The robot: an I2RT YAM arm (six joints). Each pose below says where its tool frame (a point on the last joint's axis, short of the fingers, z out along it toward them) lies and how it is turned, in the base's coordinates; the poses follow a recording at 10 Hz.
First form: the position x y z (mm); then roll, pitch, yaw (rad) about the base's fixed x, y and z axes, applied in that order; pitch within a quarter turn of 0, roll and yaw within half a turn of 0.
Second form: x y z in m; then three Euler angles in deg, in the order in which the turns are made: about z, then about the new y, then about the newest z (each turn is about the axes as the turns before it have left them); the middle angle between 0 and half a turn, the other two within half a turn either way. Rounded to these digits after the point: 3 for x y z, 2 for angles.
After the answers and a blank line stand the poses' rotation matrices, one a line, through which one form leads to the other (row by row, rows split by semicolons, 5 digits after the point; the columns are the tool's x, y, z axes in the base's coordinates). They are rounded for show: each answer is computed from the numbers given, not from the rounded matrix.
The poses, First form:
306 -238 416 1.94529 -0.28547 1.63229
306 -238 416 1.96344 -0.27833 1.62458
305 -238 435 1.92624 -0.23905 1.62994
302 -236 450 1.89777 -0.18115 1.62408
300 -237 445 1.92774 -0.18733 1.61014
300 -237 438 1.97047 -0.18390 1.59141
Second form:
0.306 -0.238 0.416 9.84 110.55 107.50
0.306 -0.238 0.416 9.57 111.59 107.19
0.305 -0.238 0.435 8.41 109.76 104.57
0.302 -0.236 0.450 6.55 108.42 100.95
0.300 -0.237 0.445 6.23 110.08 101.44
0.300 -0.237 0.438 5.60 112.49 101.42

-0.05897 0.38122 0.92260; 0.95772 -0.23912 0.16001; 0.28161 0.89303 -0.35100
-0.05169 0.39572 0.91691; 0.96013 -0.23291 0.15464; 0.27475 0.88834 -0.36791
-0.05743 0.36052 0.93098; 0.96986 -0.20102 0.13767; 0.23678 0.91083 -0.33811
-0.05239 0.32981 0.94259; 0.98224 -0.15327 0.10822; 0.18016 0.93152 -0.31592
-0.03865 0.35601 0.93368; 0.98174 -0.16062 0.10188; 0.18624 0.92058 -0.34330
-0.02026 0.39251 0.91953; 0.98293 -0.16040 0.09013; 0.18287 0.90565 -0.38256

